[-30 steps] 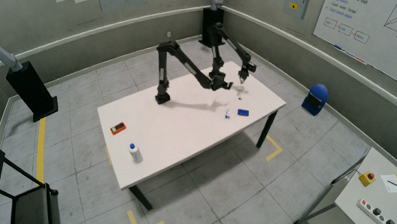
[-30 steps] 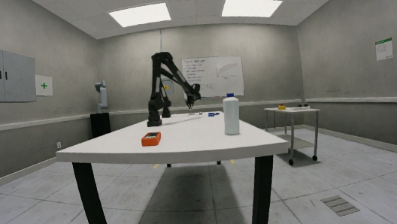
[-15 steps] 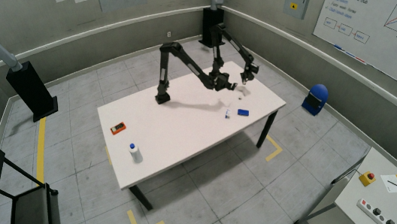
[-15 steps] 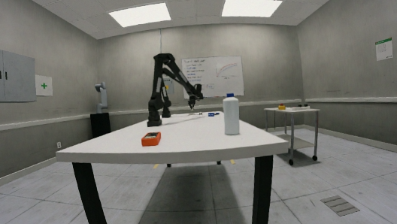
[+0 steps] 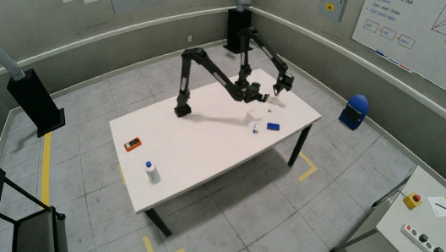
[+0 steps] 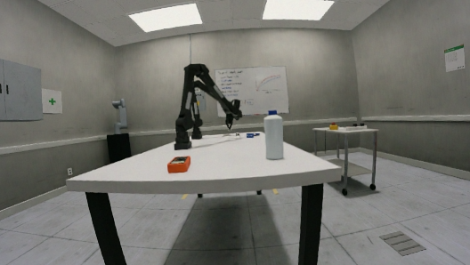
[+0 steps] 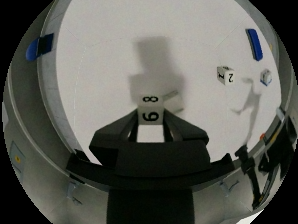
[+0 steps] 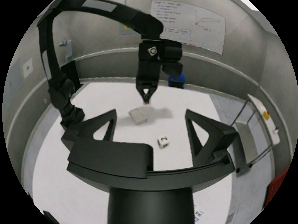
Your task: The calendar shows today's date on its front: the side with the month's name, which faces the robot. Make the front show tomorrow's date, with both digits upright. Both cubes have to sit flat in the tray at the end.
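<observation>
My left hand is 60 mm above the calendar tray, 30 mm to the left of it and 30 mm past it. The rest, counted from my left hand: white cube 140 mm to the right, 70 mm ahead, 60 mm below; then white bottle 1140 mm to the right, 100 mm ahead, 10 mm above; then blue box 250 mm to the right, 210 mm ahead, 60 mm below.
</observation>
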